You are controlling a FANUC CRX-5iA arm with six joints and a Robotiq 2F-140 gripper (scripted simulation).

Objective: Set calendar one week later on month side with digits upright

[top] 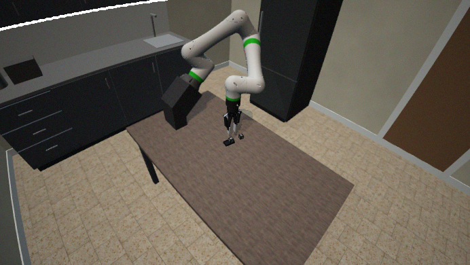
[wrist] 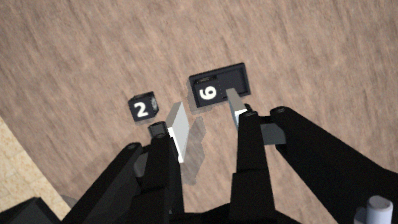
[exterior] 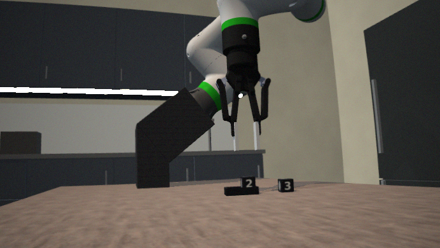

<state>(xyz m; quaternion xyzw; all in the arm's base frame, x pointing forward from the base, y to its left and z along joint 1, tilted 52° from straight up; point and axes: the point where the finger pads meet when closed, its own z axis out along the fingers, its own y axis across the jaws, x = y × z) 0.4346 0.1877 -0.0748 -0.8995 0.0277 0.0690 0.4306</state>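
Right now my hand is 20 mm to the left of the black tray and 120 mm above it. The rest, counted from my hand: cube (10 mm ahead, 90 mm to the left, 120 mm below).
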